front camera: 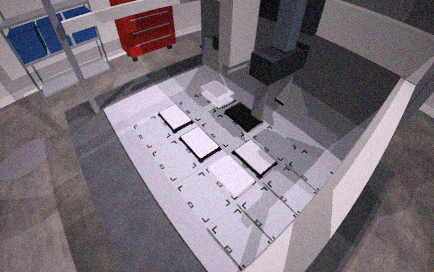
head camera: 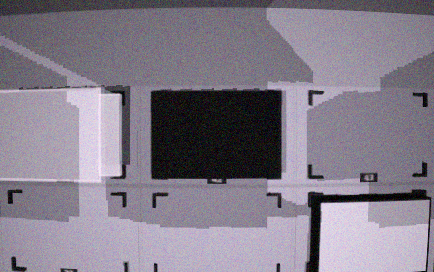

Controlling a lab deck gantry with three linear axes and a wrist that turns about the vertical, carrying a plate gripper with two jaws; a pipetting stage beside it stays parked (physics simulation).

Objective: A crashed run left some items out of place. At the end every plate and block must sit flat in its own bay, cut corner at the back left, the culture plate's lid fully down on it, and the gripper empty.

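Frame: origin at the robot's base, x ahead, y left, z up, level; millimetres.
Seen in the pictures: gripper, fingertip midpoint: [front camera: 268, 109]; robot's base, origin of the base link: [front camera: 134, 126].
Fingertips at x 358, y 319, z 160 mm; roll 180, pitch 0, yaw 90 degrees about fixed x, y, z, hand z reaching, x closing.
Offsets run from my fingertips to a thing's top centre. "*": to the spot under its first point.
My gripper [front camera: 268, 108] is raised high above the black block, its jaws apart with no item between them; the jaws do not show in the head view. The black block @(dx -130, dy +45, dz -143 mm) [front camera: 242, 116] [head camera: 216, 135] lies squarely in its back-row bay. To its left, the clear lid @(dx -294, dy +45, dz -118 mm) [front camera: 214, 88] [head camera: 50, 135] lies over the culture plate @(* dx -231, dy +44, dz -142 mm) [front camera: 226, 101] [head camera: 111, 135], shifted left, so a strip of the plate's right side is uncovered. A white-topped plate @(dx +34, dy -62, dz -145 mm) [front camera: 255, 157] [head camera: 375, 237] stands one row forward; its back edge slants slightly in the head view. Cut corners are hard to make out.
Two white-topped plates @(dx -294, dy -169, dz -145 mm) [front camera: 175, 116] @(dx -130, dy -169, dz -145 mm) [front camera: 200, 143] and a pale plate @(dx +34, dy -169, dz -145 mm) [front camera: 231, 175] stand in a row farther forward. A red drawer cabinet [front camera: 147, 30] and a rack with blue bins [front camera: 27, 42] stand behind. A pale wall panel [front camera: 345, 200] borders the deck's right side.
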